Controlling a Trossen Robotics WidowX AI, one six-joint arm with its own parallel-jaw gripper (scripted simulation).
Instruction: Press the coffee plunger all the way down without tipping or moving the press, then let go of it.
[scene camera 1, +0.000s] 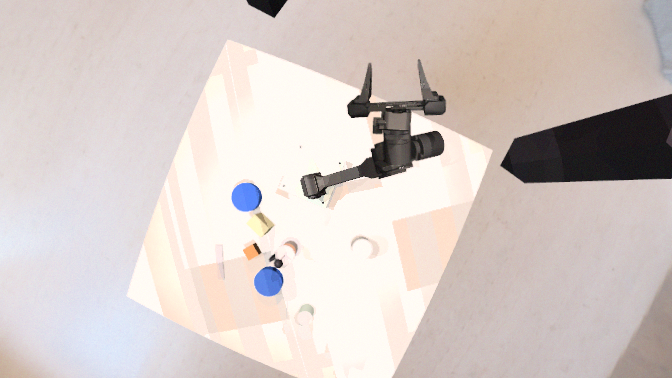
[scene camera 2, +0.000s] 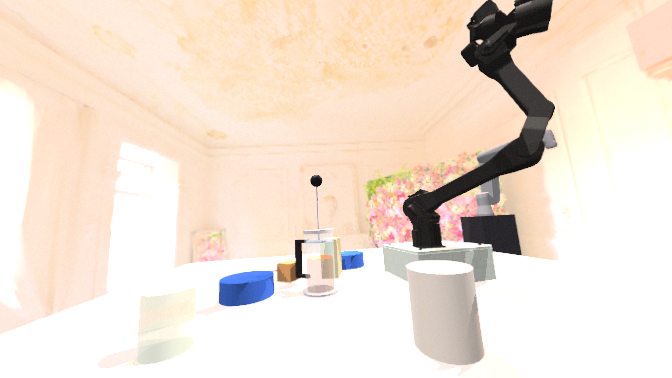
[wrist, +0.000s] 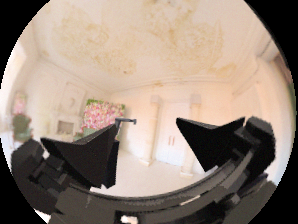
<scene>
The gripper (scene camera 1: 394, 61) is open, holding nothing. Further things: a glass coffee press (scene camera 2: 319, 248), a white cylinder (scene camera 2: 446, 322), a blue disc (scene camera 2: 244, 288) and a pale green cup (scene camera 2: 167, 319).
The gripper is seen too in the wrist view (wrist: 146, 123). The wrist view does not show the glass coffee press: it is out of frame. The wrist view does not show the white cylinder: it is out of frame.
</scene>
